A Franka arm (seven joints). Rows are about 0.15 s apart.
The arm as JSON. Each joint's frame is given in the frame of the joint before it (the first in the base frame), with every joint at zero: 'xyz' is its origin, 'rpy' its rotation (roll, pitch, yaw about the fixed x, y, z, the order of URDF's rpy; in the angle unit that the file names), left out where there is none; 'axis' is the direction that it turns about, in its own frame. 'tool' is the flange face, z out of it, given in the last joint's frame.
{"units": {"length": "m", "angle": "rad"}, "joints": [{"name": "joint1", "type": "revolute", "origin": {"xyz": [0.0, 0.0, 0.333]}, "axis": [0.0, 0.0, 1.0]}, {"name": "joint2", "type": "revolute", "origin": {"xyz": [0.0, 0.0, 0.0]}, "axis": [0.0, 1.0, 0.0]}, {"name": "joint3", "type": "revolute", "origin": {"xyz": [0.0, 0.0, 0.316]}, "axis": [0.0, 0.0, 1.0]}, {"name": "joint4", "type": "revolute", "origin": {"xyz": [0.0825, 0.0, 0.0]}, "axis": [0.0, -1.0, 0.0]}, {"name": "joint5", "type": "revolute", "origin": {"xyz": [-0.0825, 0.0, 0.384]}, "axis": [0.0, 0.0, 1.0]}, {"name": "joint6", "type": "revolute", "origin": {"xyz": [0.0, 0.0, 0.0]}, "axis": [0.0, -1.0, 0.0]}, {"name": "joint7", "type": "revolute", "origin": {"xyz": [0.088, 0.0, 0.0]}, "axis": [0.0, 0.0, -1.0]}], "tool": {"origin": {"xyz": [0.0, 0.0, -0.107], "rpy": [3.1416, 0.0, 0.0]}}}
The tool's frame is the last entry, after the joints.
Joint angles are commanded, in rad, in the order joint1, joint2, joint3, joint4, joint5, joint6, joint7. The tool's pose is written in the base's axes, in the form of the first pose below.
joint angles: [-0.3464 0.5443 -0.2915 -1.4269 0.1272 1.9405 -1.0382]
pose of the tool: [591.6 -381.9 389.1 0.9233 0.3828 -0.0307 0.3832 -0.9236 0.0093]
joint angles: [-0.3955 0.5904 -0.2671 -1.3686 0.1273 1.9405 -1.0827]
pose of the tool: [592.9 -402.7 382.5 0.9139 0.4053 -0.0244 0.4057 -0.9139 0.0154]
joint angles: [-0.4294 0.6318 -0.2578 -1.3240 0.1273 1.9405 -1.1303]
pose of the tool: [591.7 -421.1 373.5 0.9022 0.4305 -0.0272 0.4311 -0.9021 0.0181]
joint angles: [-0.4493 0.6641 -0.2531 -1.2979 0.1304 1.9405 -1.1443]
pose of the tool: [590.6 -432.2 362.2 0.9017 0.4313 -0.0311 0.4318 -0.9019 0.0126]
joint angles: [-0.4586 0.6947 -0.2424 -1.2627 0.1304 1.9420 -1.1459]
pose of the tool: [597.2 -434.9 355.9 0.8992 0.4367 -0.0283 0.4372 -0.8992 0.0167]
